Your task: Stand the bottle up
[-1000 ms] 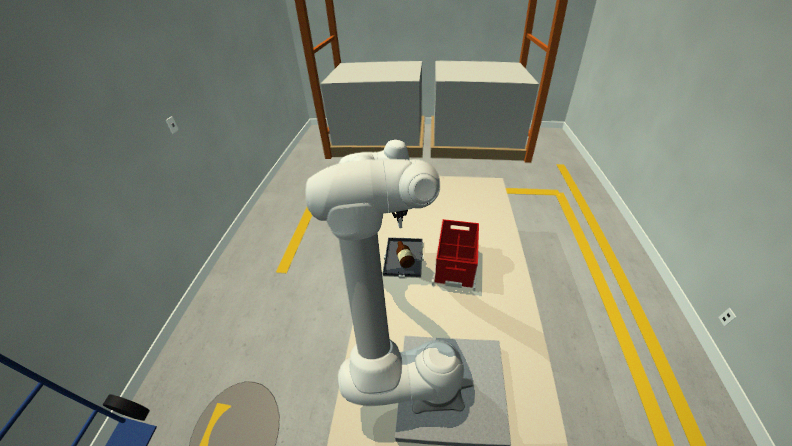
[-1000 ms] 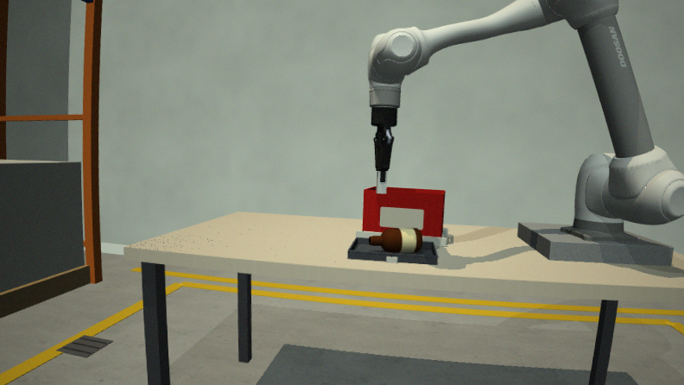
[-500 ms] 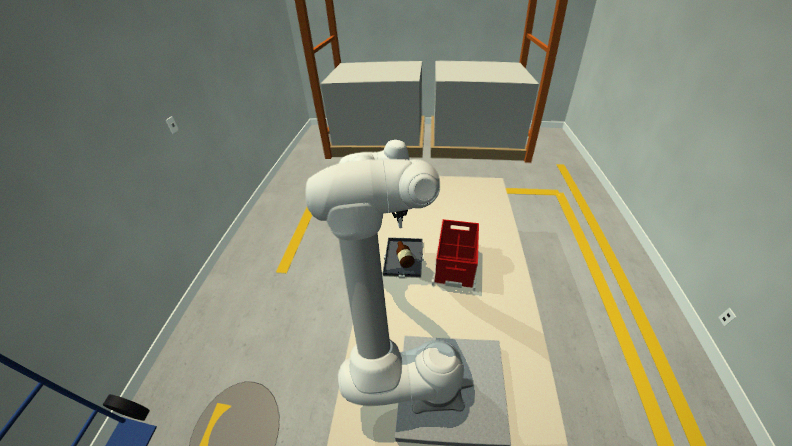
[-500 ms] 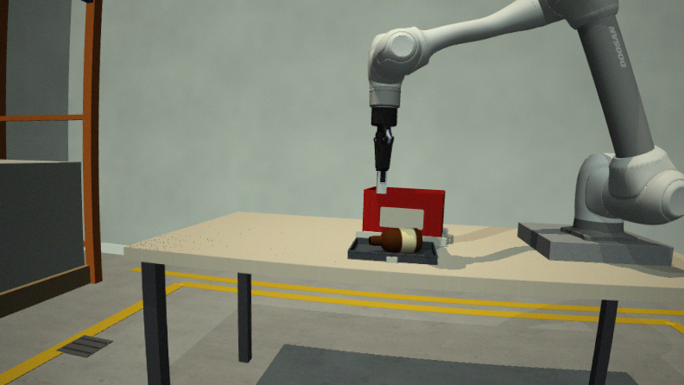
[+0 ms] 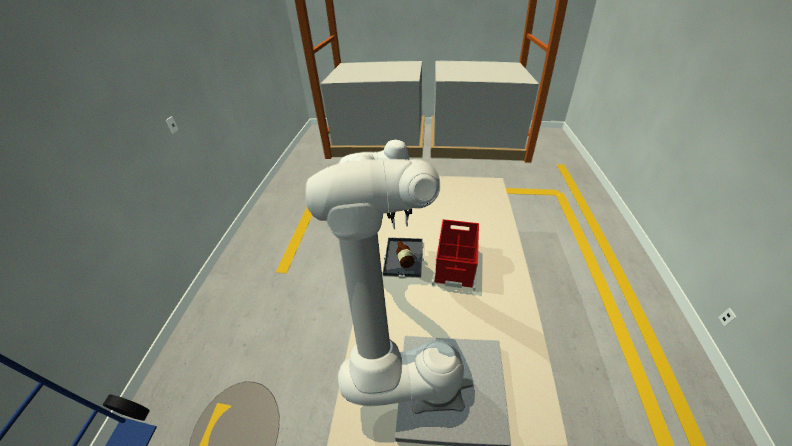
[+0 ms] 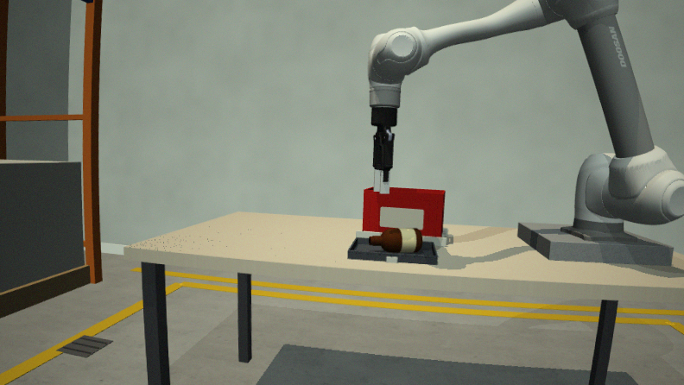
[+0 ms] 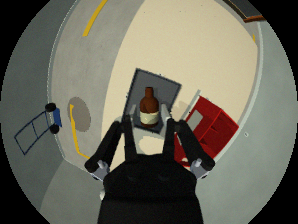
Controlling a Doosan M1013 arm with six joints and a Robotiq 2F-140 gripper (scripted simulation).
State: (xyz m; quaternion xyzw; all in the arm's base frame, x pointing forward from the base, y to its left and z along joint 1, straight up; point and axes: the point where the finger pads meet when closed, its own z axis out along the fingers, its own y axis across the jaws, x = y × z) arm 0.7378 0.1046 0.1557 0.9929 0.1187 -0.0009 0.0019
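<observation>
The bottle is 17 cm below my hand, 5 cm behind it and 1 cm to the right of it. From my hand the other things lie so: tray 20 cm below, 5 cm behind, 1 cm to the right; then red crate 28 cm to the right, 13 cm below, 10 cm behind.
</observation>
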